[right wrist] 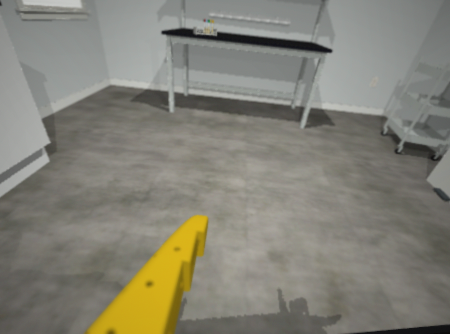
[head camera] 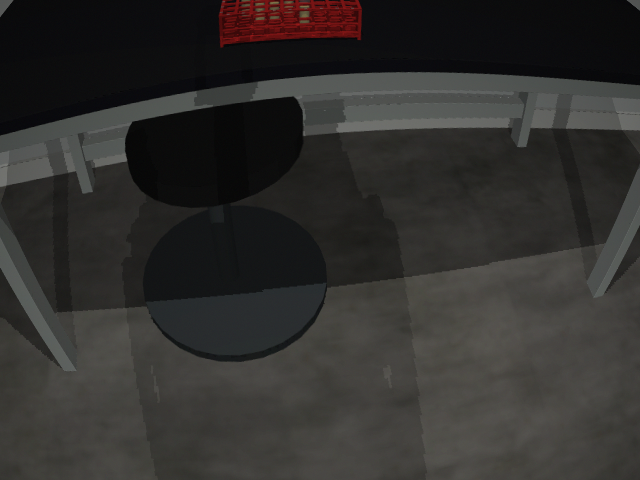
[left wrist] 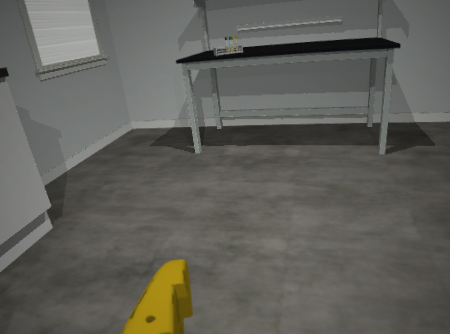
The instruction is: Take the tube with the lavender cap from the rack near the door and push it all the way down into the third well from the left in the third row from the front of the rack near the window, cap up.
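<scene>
A red wire rack stands on a black table top at the top edge of the head view, cut off by the frame. Pale tubes show inside it, but no lavender cap can be made out. A small pale rack stands far off on a bench, at its end towards the window. Red, green and yellow caps show above it; a lavender cap cannot be made out. My left gripper and my right gripper each show one notched jaw, fully open and empty, far from that rack.
A stool with a dark seat and round base stands under the front edge of the table. The far bench stands by the wall. A white cabinet is at left, a wheeled cart at right.
</scene>
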